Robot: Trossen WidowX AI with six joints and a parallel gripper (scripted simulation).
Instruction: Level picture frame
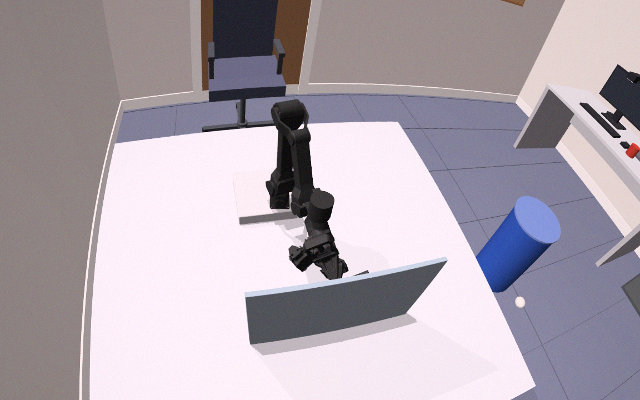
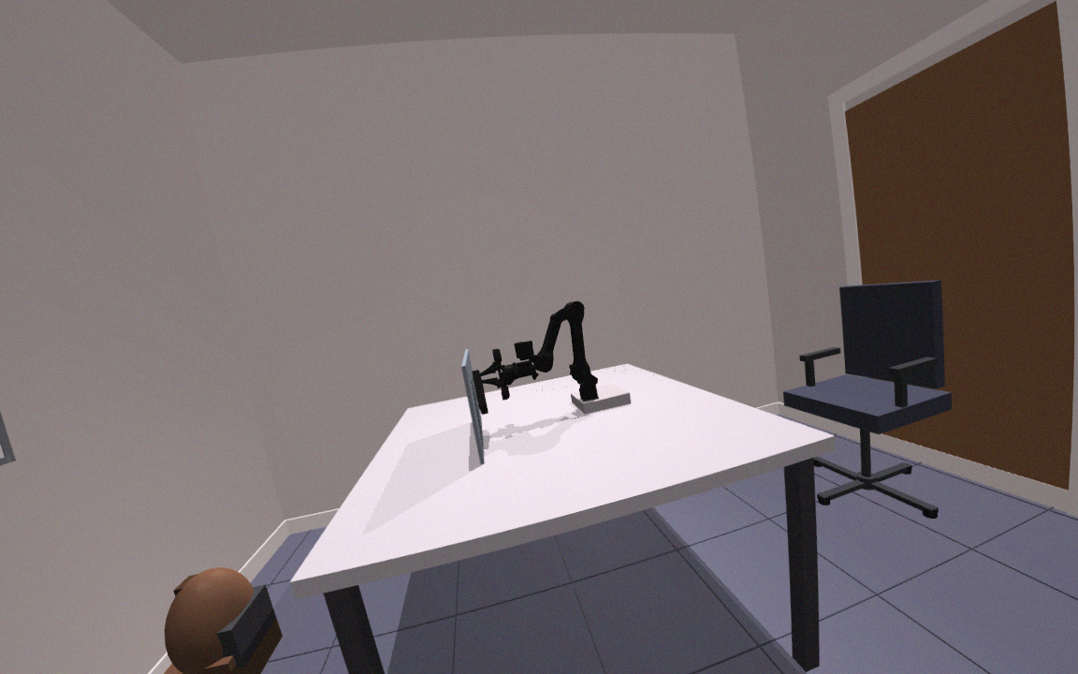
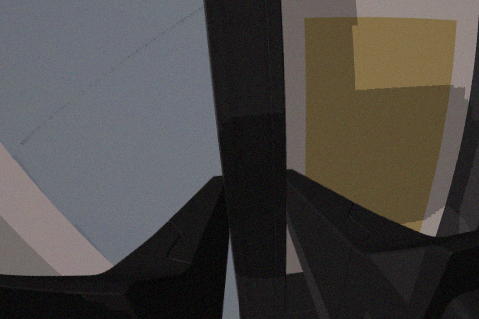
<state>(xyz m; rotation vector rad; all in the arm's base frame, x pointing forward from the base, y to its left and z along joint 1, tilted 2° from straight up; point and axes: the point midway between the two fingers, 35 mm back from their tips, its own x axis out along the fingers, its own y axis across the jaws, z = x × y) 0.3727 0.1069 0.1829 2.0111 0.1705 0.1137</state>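
Now: gripper tip 20 mm to the right of the picture frame and 50 mm above it. The rest, counted from my gripper tip: wall panel (20 mm ahead, 20 mm to the left, 60 mm below).
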